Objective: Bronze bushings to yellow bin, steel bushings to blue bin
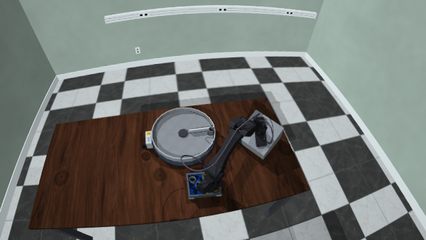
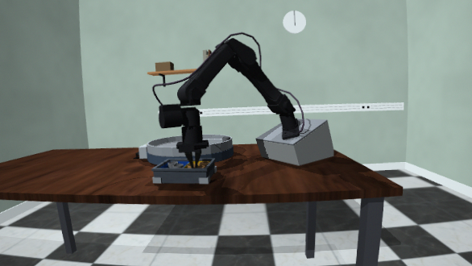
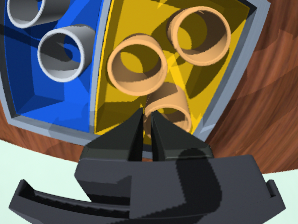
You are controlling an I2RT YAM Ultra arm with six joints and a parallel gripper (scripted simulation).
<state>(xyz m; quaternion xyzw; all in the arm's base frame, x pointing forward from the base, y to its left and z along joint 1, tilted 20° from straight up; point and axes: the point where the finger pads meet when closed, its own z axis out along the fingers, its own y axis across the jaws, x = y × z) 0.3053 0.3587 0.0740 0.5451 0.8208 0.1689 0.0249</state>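
Now: the yellow bin 40 mm to the right of my hand, 20 mm below it and 10 mm ahead of it. Round my hand: grey turntable 380 mm to the right, 200 mm ahead, 10 mm above; then bin tray 50 mm ahead, 30 mm to the right, 10 mm below; then blue bin 90 mm ahead, 20 mm to the right, 20 mm below.
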